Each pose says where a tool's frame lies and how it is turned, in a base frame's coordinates. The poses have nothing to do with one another.
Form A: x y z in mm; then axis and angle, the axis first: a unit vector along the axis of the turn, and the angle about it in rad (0 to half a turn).
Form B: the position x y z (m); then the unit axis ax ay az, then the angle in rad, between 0 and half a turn. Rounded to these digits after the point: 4 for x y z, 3 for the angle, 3 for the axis.
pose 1, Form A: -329.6, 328.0, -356.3, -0.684, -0.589, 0.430, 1.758
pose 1, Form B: -0.3296, 0.3280, -0.3563, -0.684, -0.589, 0.430, 1.758
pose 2, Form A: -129.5, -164.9, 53.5, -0.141, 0.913, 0.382, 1.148
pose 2, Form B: -0.1295, -0.1649, 0.0535, -0.141, 0.913, 0.382, 1.148
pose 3, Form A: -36.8, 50.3, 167.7, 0.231, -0.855, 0.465, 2.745
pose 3, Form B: -0.0368, 0.0503, 0.1677, 0.231, -0.855, 0.465, 2.745
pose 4, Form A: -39.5, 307.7, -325.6, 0.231, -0.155, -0.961, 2.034
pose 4, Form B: -0.0395, 0.3077, -0.3256, 0.231, -0.155, -0.961, 2.034
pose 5, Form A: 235.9, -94.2, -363.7, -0.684, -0.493, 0.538, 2.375
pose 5, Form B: 0.2359, -0.0942, -0.3637, -0.684, -0.493, 0.538, 2.375
